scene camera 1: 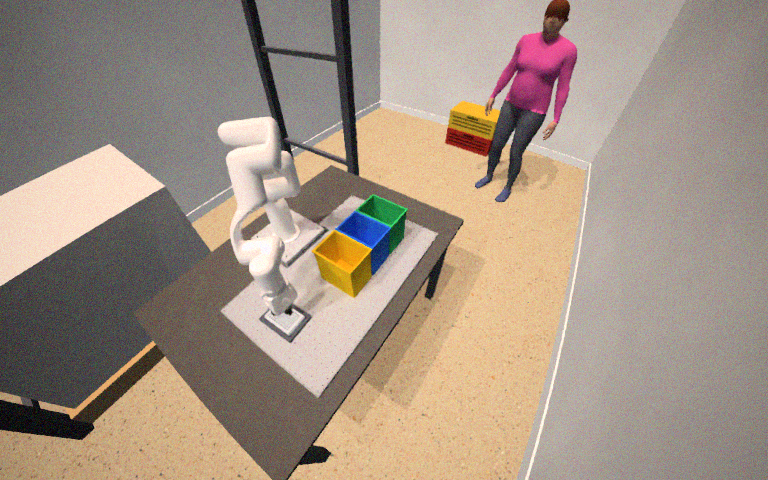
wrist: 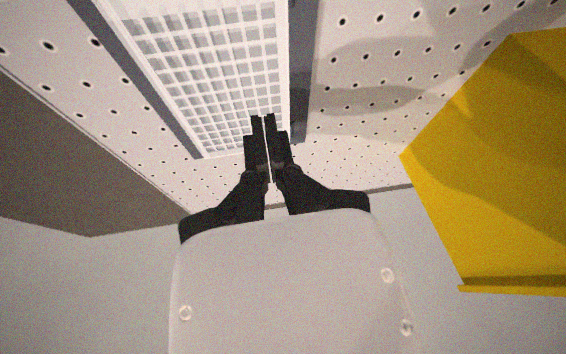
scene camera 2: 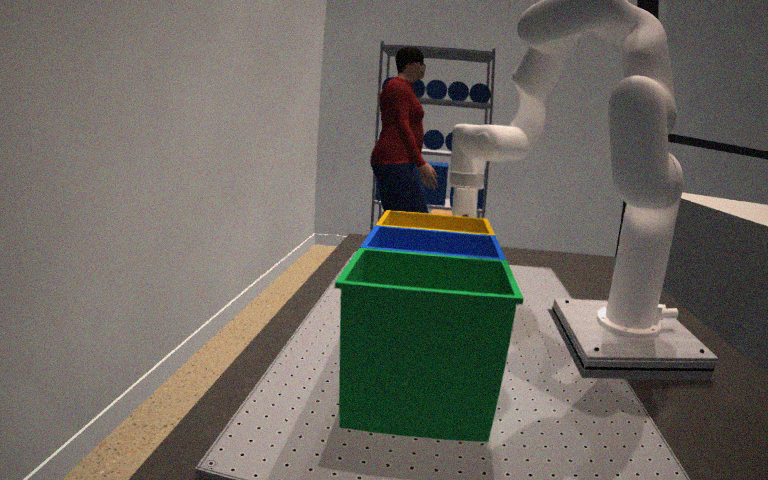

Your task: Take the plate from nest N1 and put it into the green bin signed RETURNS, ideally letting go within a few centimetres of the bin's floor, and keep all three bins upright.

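The plate (scene camera 1: 289, 324) (wrist: 215, 75), a white grid-patterned rectangle, lies in the dark-framed nest (scene camera 1: 270, 328) (wrist: 302, 65). My gripper (scene camera 1: 288, 311) (wrist: 263, 127) is shut and empty; in the wrist view its black fingertips are together over the near right part of the plate. Whether they touch it I cannot tell. The green bin (scene camera 1: 398, 230) (scene camera 2: 424, 362) stands upright at the far end of the bin row from the nest; no RETURNS sign is readable. The gripper's fingers are hidden behind the bins in scene camera 2.
The blue bin (scene camera 1: 380, 251) (scene camera 2: 436, 242) stands upright between the green bin and the upright yellow bin (scene camera 1: 342, 274) (scene camera 2: 436, 221) (wrist: 500, 200), which is nearest the gripper. The bins stand on a perforated board (scene camera 1: 334, 350) (scene camera 2: 283, 418). A person in pink (scene camera 1: 535, 67) and one in red (scene camera 2: 399, 121) stand beyond the table.
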